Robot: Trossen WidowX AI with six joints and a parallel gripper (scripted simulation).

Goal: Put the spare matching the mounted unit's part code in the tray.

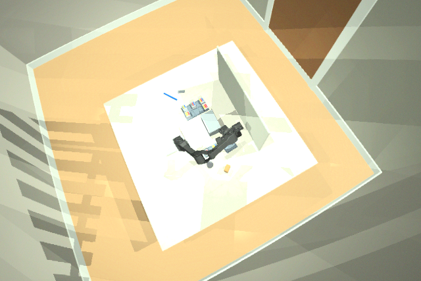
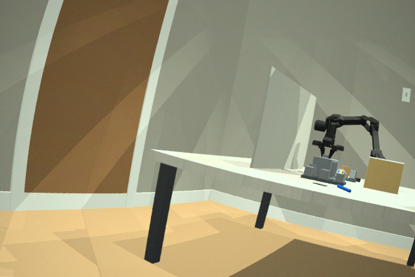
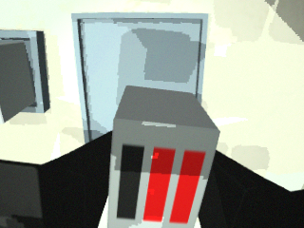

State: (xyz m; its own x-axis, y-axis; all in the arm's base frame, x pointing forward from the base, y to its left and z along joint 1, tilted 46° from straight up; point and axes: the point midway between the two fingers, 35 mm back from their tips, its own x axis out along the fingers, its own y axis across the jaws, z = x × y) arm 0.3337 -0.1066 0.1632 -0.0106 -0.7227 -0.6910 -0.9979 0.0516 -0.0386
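The blue-grey tray lies 8 cm below my gripper tip and 1 cm behind it. From my gripper tip the other things lie so: grey round piece: 21 cm behind, 8 cm to the right, 7 cm below; tan box: 17 cm to the right, 11 cm behind, 5 cm below; grey spare block: 2 cm above.
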